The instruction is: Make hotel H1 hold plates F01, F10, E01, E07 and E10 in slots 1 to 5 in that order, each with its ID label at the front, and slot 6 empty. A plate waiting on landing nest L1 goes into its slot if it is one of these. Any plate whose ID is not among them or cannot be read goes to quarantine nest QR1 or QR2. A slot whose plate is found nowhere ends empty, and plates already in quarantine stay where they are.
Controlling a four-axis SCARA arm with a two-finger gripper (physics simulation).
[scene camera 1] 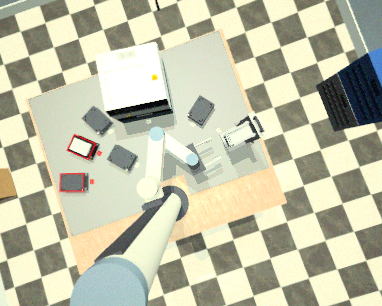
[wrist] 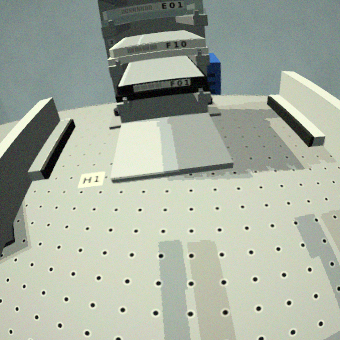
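Observation:
Hotel H1 stands at the table's right side; its base and lower slots show ahead in the wrist view. There, a black-edged plate F01 is lowest, a white plate F10 is above it, and a clear plate E01 is above that, at the top edge. Their labels face the front. The higher slots are out of the wrist view. My gripper is open and empty, in front of the hotel, its fingers apart and pointing towards it. A white-topped plate sits in a red-edged nest at the left.
Another red-edged nest stands at the lower left and looks empty. Dark nests stand around the table. A large white device stands at the back. The H1 tag lies left of the hotel's base.

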